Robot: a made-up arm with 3 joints.
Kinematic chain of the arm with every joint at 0, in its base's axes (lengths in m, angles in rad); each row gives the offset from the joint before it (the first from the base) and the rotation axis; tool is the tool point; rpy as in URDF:
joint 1: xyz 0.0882 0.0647 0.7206 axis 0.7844 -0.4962 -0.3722
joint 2: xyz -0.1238 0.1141 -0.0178 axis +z
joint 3: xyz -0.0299 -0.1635 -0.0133 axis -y
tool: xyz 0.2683 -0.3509 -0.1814 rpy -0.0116 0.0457 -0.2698
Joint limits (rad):
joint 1: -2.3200..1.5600
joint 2: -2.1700..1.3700
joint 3: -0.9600..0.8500
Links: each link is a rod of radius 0.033 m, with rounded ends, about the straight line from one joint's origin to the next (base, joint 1, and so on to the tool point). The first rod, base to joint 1, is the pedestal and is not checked.
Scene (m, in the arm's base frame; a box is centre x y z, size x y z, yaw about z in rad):
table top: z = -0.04
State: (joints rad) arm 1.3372 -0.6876 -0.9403
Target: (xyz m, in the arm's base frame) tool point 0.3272 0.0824 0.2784
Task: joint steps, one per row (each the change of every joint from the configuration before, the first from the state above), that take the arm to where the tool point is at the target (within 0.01 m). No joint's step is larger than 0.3 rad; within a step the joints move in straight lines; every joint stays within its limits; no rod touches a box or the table.
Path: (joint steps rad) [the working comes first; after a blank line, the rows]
Joints at the target: 1.3798 0.0868 -0.4906
Straight joint move there: clear.

1: 0.0142 0.2581 0.1499
2: 0.0142 0.2582 0.1499
3: 0.0142 0.2581 0.1499

